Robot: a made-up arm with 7 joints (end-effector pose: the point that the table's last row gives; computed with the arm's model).
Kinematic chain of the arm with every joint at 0, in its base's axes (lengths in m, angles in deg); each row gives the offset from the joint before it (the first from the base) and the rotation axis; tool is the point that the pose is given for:
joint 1: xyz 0 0.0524 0 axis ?
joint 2: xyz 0 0.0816 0 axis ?
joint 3: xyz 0 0 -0.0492 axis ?
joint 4: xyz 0 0 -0.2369 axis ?
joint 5: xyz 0 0 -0.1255 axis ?
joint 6: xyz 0 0 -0.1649 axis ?
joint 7: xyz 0 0 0 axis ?
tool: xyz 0 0 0
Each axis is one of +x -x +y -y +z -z.
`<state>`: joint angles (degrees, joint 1 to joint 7).
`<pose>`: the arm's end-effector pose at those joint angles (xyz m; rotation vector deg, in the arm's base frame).
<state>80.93 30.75 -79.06 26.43 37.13 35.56 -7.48</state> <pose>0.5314 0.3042 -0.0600 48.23 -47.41 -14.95</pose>
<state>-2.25 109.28 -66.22 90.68 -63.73 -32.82 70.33</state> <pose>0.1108 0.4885 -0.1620 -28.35 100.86 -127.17</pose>
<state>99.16 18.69 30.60 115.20 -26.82 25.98 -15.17</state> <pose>0.0736 0.3128 0.2410 -51.32 136.02 -83.64</pose>
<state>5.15 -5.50 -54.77 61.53 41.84 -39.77 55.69</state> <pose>0.1828 -0.1143 -0.3877 -99.64 -86.35 -37.45</pose>
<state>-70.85 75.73 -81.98 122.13 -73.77 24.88 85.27</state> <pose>-0.2423 0.2016 -0.1205 -88.75 76.77 -129.81</pose>
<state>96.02 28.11 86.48 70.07 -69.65 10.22 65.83</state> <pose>0.2084 0.5558 0.0388 15.08 -111.32 33.56</pose>
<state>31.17 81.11 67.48 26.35 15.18 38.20 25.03</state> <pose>0.0251 0.6922 0.0540 17.74 -89.01 63.89</pose>
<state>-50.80 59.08 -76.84 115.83 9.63 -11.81 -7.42</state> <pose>-0.1951 0.1401 -0.2359 -59.75 -20.51 -39.31</pose>
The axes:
joint 1: -y
joint 2: +x
joint 3: +z
joint 4: -y
joint 5: +z
joint 6: +y
joint 7: -x

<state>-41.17 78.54 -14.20 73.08 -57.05 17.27 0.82</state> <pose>0.1103 0.4837 -0.2830 61.00 10.13 -119.12</pose>
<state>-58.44 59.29 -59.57 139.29 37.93 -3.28 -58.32</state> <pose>-0.0981 0.1073 -0.1729 -11.79 -19.68 -0.07</pose>
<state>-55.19 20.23 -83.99 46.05 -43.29 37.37 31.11</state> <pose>-0.4222 0.1075 -0.3202 -45.44 55.90 -114.36</pose>
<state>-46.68 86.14 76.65 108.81 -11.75 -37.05 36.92</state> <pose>0.2283 0.3440 0.1280 67.56 -66.59 -130.10</pose>
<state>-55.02 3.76 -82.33 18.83 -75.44 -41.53 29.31</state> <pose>-0.4565 0.0781 -0.3346 -135.01 10.44 -116.22</pose>
